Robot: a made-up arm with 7 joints.
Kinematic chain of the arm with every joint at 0, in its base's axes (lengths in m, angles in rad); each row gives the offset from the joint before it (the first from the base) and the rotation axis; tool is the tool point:
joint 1: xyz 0 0 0.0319 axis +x
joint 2: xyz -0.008 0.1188 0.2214 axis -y
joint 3: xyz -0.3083 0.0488 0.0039 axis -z
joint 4: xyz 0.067 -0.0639 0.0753 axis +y
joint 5: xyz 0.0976 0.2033 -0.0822 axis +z
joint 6: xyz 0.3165 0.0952 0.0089 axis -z
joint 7: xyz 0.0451 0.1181 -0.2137 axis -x
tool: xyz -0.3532 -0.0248 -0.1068
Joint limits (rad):
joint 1: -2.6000..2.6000
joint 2: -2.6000..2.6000
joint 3: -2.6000..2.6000
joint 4: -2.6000..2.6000
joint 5: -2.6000..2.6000
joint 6: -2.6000..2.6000
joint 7: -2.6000..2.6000
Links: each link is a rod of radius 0.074 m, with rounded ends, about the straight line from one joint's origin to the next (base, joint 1, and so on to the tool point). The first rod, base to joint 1, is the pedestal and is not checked.
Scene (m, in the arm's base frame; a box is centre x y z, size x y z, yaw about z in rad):
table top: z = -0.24
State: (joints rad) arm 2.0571 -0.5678 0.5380 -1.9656 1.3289 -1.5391 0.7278
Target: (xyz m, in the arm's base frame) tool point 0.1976 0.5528 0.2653
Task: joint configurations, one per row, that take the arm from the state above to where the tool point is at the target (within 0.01 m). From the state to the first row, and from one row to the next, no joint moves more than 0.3 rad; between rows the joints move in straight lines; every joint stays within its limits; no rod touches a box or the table.
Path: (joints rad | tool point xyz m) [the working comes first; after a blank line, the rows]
Joints at the target: 0.5653 -1.3539 0.4290 -1.4345 1.8625 -2.3001 0.7174
Straight joint move there: clear.

1: 1.7587 -0.7250 0.5162 -1.8594 1.4356 -1.6913 0.7257 | 0.4613 -0.5625 0.3267
2: 1.4604 -0.8822 0.4944 -1.7532 1.5423 -1.8435 0.7236 | 0.4978 -0.2718 0.5088
3: 1.1620 -1.0394 0.4726 -1.6469 1.6491 -1.9957 0.7215 | 0.4628 0.0642 0.5436
4: 0.8636 -1.1967 0.4508 -1.5407 1.7558 -2.1479 0.7195 | 0.3576 0.3587 0.4427
5: 0.5653 -1.3539 0.4290 -1.4345 1.8625 -2.3001 0.7174 | 0.1976 0.5528 0.2653

